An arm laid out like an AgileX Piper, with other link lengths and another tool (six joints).
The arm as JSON. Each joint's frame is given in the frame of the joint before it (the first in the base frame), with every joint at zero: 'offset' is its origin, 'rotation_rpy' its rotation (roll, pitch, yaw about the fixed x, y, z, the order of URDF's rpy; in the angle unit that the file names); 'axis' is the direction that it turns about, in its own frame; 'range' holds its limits. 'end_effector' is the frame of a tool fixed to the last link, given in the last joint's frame.
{
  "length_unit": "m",
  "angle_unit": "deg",
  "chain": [
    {
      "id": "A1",
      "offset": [
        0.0,
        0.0,
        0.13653
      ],
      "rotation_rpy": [
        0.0,
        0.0,
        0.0
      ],
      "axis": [
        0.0,
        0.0,
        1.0
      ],
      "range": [
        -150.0,
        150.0
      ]
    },
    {
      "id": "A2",
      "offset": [
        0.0,
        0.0,
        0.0
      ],
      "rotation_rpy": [
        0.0,
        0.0,
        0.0
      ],
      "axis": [
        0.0,
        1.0,
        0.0
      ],
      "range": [
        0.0,
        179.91
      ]
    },
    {
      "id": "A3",
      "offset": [
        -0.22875,
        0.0,
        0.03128
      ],
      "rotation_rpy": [
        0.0,
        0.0,
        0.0
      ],
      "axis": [
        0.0,
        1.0,
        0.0
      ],
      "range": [
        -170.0,
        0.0
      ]
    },
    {
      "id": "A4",
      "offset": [
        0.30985,
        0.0,
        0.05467
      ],
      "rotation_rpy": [
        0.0,
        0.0,
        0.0
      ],
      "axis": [
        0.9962,
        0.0,
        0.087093
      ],
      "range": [
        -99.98,
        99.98
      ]
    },
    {
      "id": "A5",
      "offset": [
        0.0,
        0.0,
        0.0
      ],
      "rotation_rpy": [
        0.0,
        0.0,
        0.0
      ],
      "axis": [
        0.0,
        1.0,
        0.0
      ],
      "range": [
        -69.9,
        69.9
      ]
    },
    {
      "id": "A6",
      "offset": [
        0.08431,
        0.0,
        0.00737
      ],
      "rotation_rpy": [
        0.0,
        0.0,
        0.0
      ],
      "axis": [
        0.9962,
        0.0,
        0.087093
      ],
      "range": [
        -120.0,
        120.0
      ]
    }
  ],
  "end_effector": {
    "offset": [
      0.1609,
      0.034,
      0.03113
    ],
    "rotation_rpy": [
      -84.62,
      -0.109,
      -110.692
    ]
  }
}
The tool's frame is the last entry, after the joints.
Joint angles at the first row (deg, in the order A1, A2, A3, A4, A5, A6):
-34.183 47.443 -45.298 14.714 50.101 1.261
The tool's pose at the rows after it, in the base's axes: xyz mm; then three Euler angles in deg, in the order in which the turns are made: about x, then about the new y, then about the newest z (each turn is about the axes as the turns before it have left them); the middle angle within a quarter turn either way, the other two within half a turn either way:
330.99 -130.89 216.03 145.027 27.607 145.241
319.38 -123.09 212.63 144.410 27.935 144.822
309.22 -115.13 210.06 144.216 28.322 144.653
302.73 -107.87 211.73 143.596 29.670 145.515
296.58 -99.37 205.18 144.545 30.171 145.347
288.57 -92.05 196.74 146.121 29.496 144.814
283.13 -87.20 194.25 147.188 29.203 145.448
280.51 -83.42 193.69 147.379 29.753 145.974
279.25 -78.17 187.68 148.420 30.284 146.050
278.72 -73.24 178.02 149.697 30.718 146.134
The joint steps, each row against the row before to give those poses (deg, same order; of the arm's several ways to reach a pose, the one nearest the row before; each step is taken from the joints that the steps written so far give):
0.001 -5.341 3.694 0.001 -0.379 -0.232
-0.002 -4.431 2.976 -0.351 1.062 -0.381
0.001 -4.154 2.551 -0.032 1.309 -0.041
0.000 -4.128 2.436 0.714 0.321 0.000
0.001 -3.310 2.606 0.951 0.961 0.001
0.003 -2.749 1.882 0.081 2.158 0.916
-0.003 -2.267 1.129 0.145 1.556 1.591
-0.003 -2.053 1.195 0.486 0.431 0.459
0.002 -1.858 1.944 1.140 0.103 0.086
-0.002 -1.881 2.571 1.310 -0.312 0.031

